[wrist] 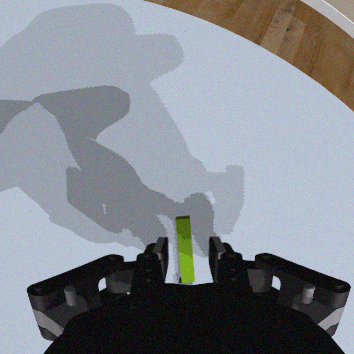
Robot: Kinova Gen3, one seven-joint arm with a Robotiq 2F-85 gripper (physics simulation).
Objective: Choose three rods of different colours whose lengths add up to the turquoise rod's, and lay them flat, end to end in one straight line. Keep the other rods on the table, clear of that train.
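Frame: origin at the arm's base, x ahead, y left, z up, level; metres.
Seen in the pictures: gripper, fingertip midpoint: (188, 249).
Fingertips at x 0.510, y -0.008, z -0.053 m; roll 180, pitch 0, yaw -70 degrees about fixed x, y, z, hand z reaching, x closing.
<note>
A point is followed by its place in that frame.
A lime green rod (185, 250) @[x 0.510, y -0.005, z -0.047 m] lies on the pale table, running away from the palm, with its far end near the middle of the wrist view. My gripper (188, 249) @[x 0.510, y -0.008, z -0.053 m] is part open, with one finger on each side of the rod and a visible gap on both sides. Neither finger touches it. The rod's near end meets the edge of the gripper body, and a small dark-grey bit shows beside that end, too small to tell what it is. The turquoise rod and rods of other colours do not show in this view.
The light blue-grey table top (295, 165) @[x 0.597, y -0.066, z -0.057 m] has a curved edge at the upper right, with wooden floor (320, 55) beyond it. Broad shadows of the arm and gripper fall across the left and middle of the table and over the rod's far part.
</note>
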